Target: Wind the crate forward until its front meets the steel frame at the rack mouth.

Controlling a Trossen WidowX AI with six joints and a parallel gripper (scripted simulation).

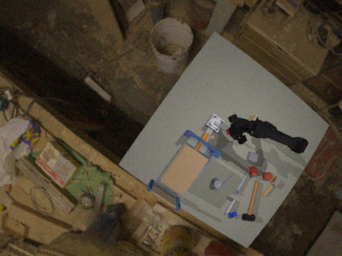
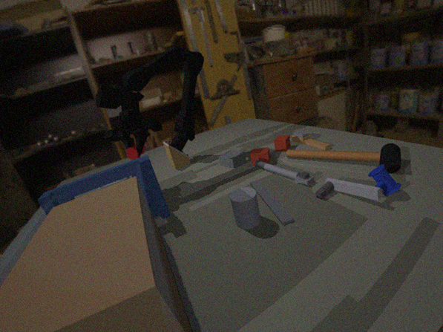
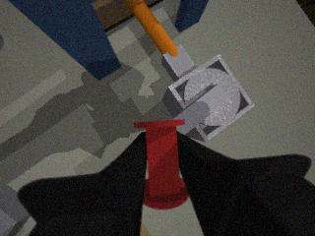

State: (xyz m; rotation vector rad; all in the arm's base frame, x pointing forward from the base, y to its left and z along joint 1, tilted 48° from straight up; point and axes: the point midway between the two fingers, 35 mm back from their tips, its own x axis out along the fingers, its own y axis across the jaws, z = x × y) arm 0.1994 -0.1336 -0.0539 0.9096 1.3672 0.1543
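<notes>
Now: gripper tip 30 mm to the left of the red-knobbed handle, 30 mm above it and 10 mm past it. From my gripper tip the other things lie so: grey winch (100 mm to the right, 100 mm below, 10 mm behind); blue steel frame (170 mm ahead, 70 mm to the right, 30 mm below); red knob (10 mm to the left, 10 mm behind).
</notes>
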